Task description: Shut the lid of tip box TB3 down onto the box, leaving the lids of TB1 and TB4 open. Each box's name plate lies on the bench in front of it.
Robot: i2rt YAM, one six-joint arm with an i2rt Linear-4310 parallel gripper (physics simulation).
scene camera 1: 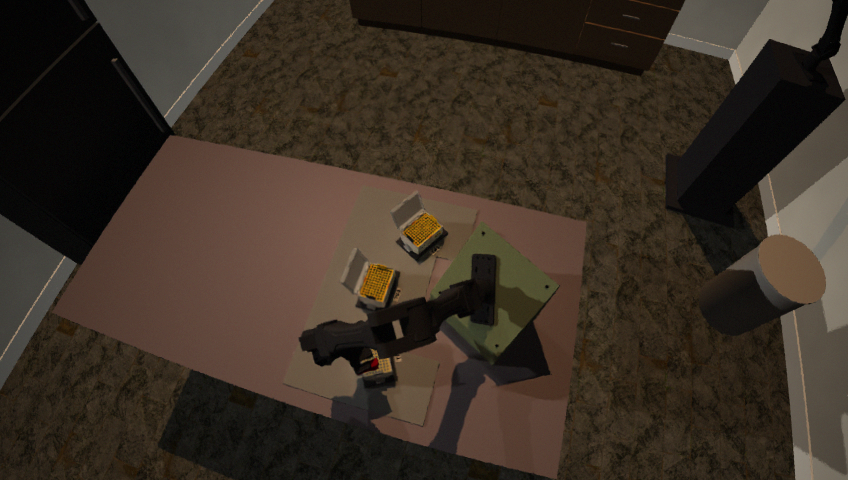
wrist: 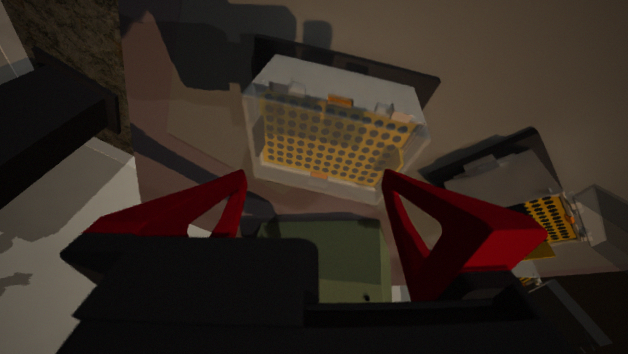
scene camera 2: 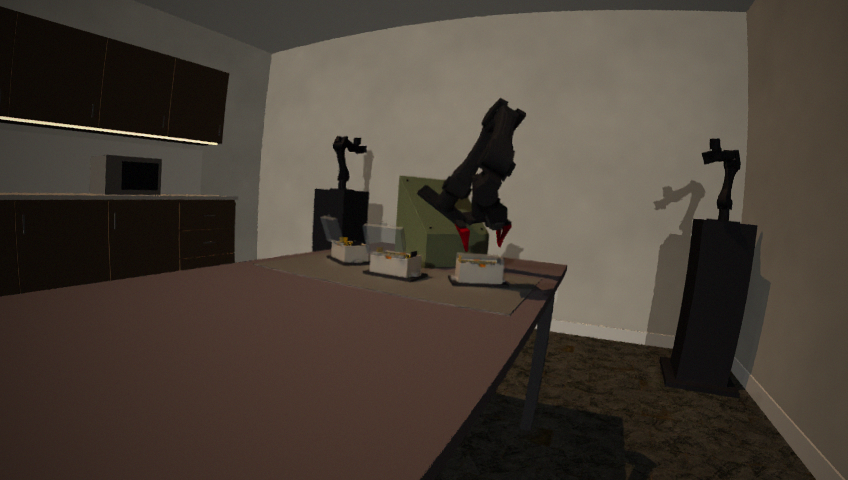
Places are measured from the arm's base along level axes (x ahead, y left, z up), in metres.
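Where they show: gripper, fingertip midpoint: (scene camera 1: 371, 354) (wrist: 314, 177) (scene camera 2: 482, 248); arm's base, link origin: (scene camera 1: 483, 289) (scene camera 2: 442, 206).
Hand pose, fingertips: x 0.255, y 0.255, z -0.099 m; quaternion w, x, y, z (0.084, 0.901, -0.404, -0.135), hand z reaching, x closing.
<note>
Each offset is from my fingertips to the top centre of the thing. "*": to the spot under its first point. Level surfaces: height alone.
A white tip box @[dx -0.013, dy -0.014, dz -0.021 m] (scene camera 1: 380, 375) (scene camera 2: 479, 272) (wrist: 340, 135) stands nearest the gripper; its clear lid lies down over the yellow rack. The middle tip box @[dx +0.064, dy -0.231, dz -0.032 m] (scene camera 1: 377, 284) (scene camera 2: 395, 265) (wrist: 500, 176) has its lid @[dx +0.142, dy -0.228, dz +0.055 m] (scene camera 1: 355, 270) (scene camera 2: 383, 237) (wrist: 606, 216) standing open. The far tip box @[dx -0.012, dy -0.457, dz -0.032 m] (scene camera 1: 422, 230) (scene camera 2: 349, 252) also has its lid @[* dx +0.060, dy -0.503, dz +0.004 m] (scene camera 1: 408, 208) (scene camera 2: 330, 228) open. The name plates in scene camera 1 are too small to read. My gripper (scene camera 2: 483, 247) (wrist: 314, 177) is open and empty, above the lidded box and apart from it. The arm partly hides that box in scene camera 1.
A green sloped block (scene camera 1: 517, 267) (scene camera 2: 410, 208) carries the arm's base beside the boxes. The boxes stand on dark bases on a beige mat @[dz -0.098 m] (scene camera 1: 410, 404) (scene camera 2: 476, 299), which lies on the pink bench @[dz -0.101 m] (scene camera 1: 208, 237) (scene camera 2: 238, 356). The bench edge is near the lidded box.
</note>
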